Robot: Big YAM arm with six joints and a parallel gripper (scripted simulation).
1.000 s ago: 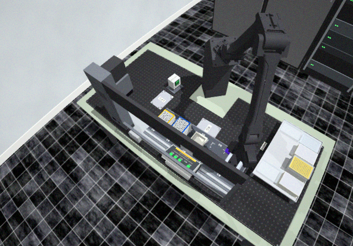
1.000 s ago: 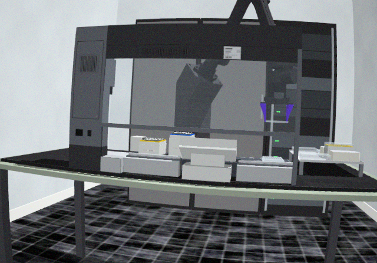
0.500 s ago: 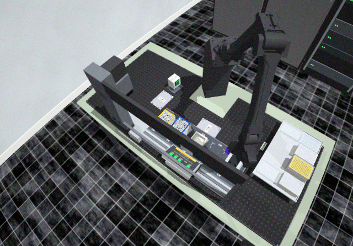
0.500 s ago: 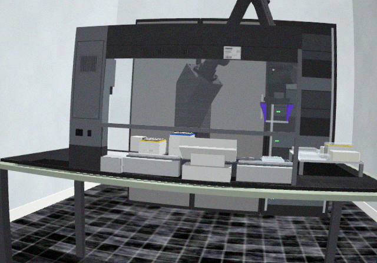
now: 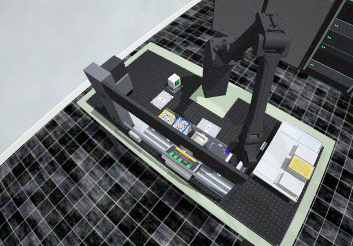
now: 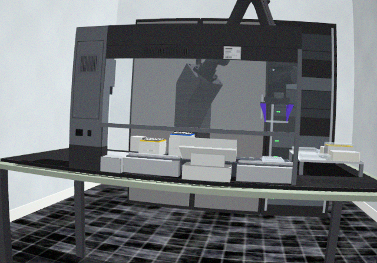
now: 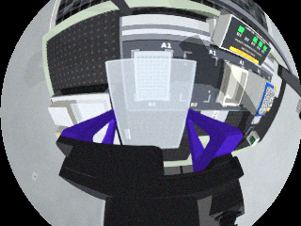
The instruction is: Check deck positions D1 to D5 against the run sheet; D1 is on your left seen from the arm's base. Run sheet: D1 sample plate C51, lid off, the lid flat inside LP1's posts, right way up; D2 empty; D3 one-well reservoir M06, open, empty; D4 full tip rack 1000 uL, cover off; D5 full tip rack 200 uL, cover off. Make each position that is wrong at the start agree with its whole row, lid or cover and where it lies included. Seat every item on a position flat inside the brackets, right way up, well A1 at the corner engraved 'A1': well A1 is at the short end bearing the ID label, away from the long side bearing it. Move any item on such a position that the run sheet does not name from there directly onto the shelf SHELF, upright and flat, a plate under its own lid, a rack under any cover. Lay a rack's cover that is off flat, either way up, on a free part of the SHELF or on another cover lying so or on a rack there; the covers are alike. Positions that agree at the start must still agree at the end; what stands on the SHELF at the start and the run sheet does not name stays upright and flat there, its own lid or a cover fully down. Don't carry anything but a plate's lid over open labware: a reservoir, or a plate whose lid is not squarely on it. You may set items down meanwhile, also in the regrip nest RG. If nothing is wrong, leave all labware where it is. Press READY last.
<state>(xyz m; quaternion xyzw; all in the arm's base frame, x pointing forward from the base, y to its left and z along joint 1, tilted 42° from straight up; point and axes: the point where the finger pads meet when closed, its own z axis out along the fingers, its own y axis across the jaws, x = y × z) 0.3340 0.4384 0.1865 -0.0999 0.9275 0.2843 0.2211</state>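
Right now the clear plate lid is right at my hand. Also, from my hand: blue-rimmed tip rack: 130 mm ahead, 350 mm to the right, 100 mm below; then white reservoir: 80 mm ahead, 240 mm to the right, 160 mm below; then sample plate: 160 mm below.
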